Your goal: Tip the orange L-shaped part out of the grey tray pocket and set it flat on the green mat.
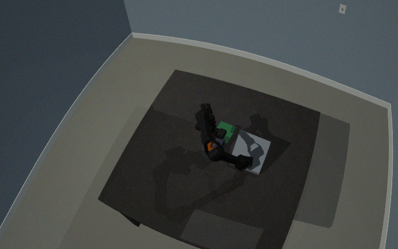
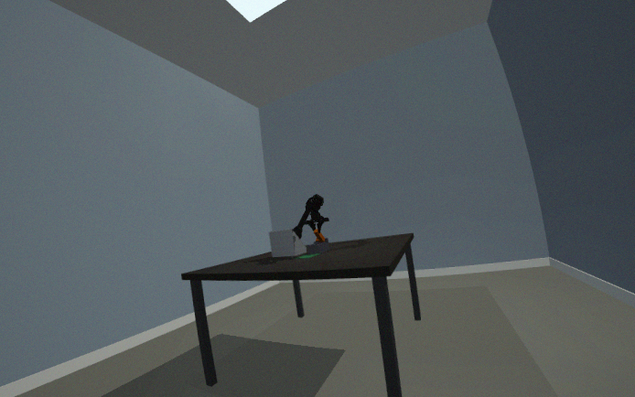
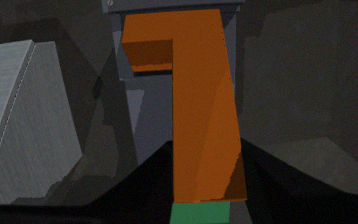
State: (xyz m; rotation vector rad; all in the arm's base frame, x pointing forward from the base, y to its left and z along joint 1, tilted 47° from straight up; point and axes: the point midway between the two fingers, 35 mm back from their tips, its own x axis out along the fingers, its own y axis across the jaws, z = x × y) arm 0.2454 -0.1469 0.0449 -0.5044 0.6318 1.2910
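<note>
Now: gripper tip 30 mm past the green mat, 140 mm to the left of it and 150 mm above it. From my gripper tip the other things lie so: orange L-shaped part (10 mm behind, 30 mm to the left, 30 mm below).
</note>
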